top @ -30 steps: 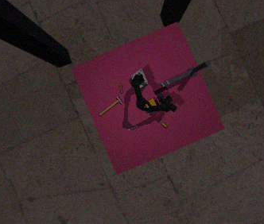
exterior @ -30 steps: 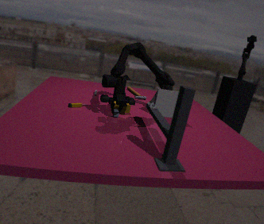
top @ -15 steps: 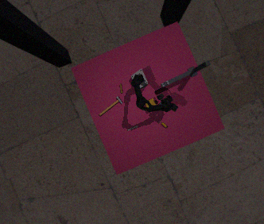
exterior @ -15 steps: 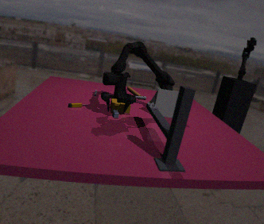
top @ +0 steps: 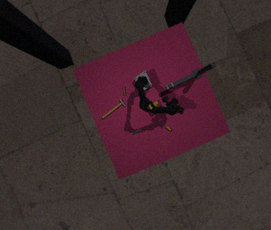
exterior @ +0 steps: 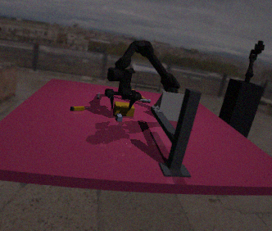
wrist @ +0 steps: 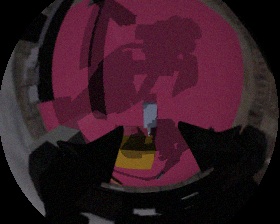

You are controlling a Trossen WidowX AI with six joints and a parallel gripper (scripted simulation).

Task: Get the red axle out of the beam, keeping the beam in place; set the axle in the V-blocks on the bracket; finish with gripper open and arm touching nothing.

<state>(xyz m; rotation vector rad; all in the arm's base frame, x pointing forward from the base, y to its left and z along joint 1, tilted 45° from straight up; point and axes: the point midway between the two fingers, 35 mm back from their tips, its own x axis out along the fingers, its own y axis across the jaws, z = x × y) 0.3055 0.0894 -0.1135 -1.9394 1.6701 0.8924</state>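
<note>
The upright peg is 4 cm below my gripper tip and 2 cm to the right of it. Also, from my gripper tip: black tool (22 cm ahead, 6 cm to the right, 5 cm below); then yellow block (12 cm to the right, 3 cm below, 2 cm behind).
</note>
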